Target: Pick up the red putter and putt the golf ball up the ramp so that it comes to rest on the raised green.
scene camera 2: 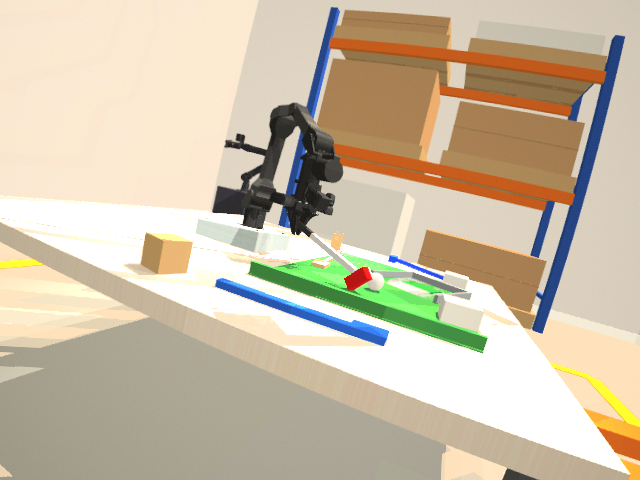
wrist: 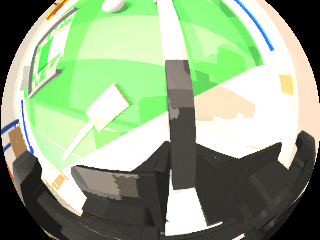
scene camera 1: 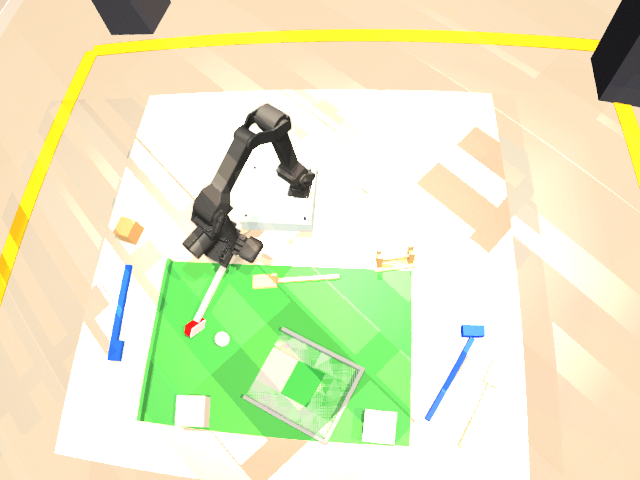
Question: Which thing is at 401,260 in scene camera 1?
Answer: A wooden stand.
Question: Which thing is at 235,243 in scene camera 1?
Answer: My gripper.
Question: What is my gripper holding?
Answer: A red putter.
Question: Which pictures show my gripper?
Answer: Scene camera 2, the wrist view and scene camera 1: all of them.
